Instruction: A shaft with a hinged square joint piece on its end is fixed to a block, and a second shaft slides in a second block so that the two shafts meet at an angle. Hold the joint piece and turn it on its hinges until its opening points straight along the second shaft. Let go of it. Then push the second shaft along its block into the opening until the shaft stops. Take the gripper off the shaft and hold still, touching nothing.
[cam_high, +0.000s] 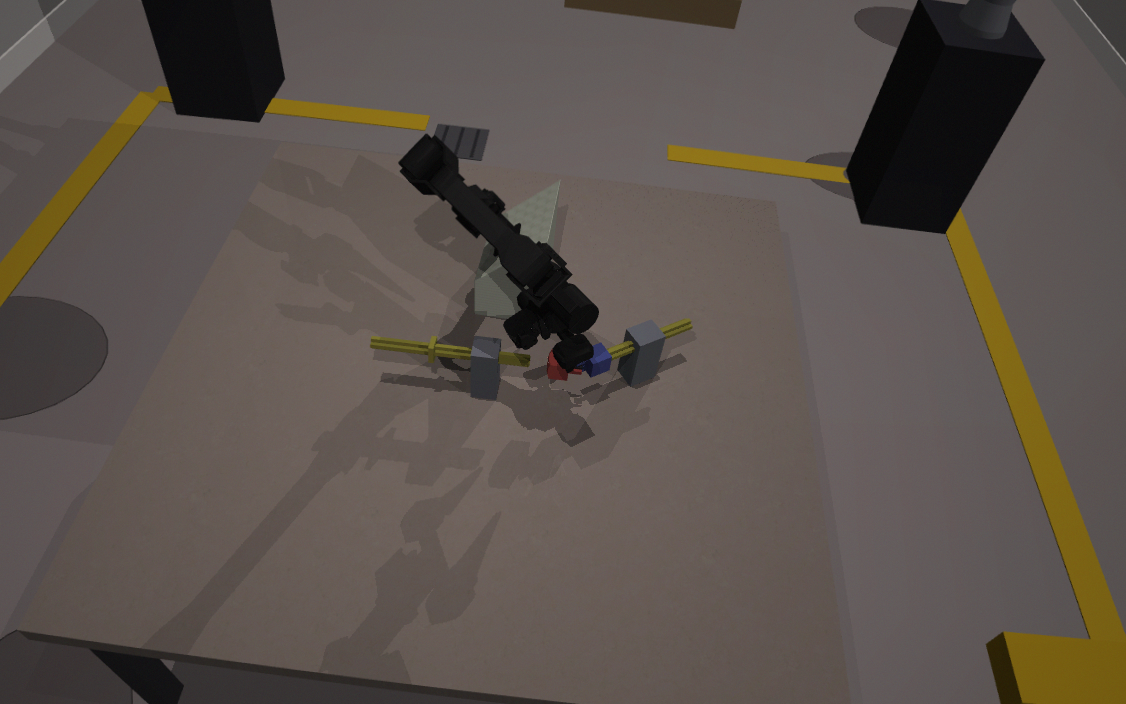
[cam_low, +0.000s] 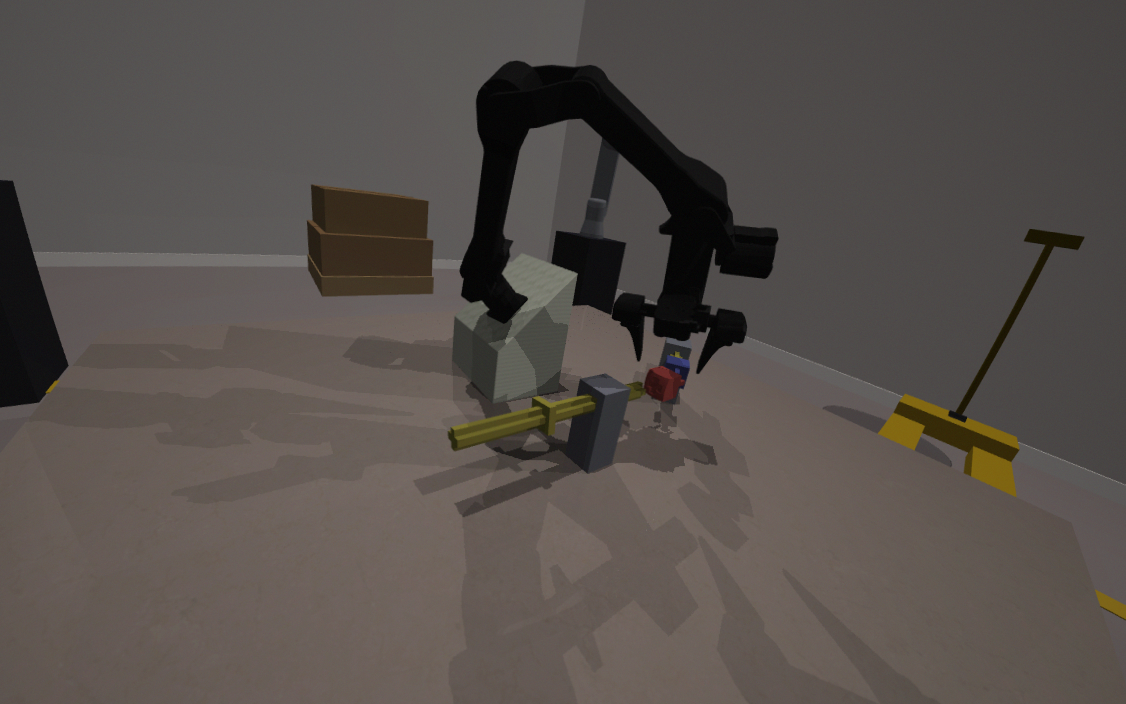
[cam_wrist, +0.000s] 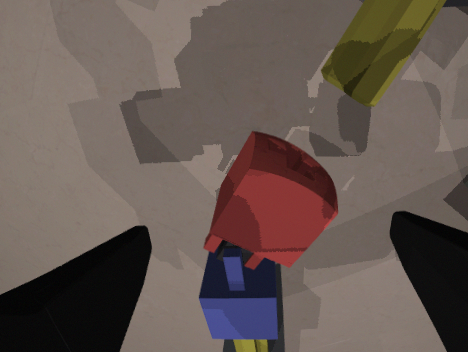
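My gripper tip is 10 mm to the right of the red joint piece and 30 mm above it.
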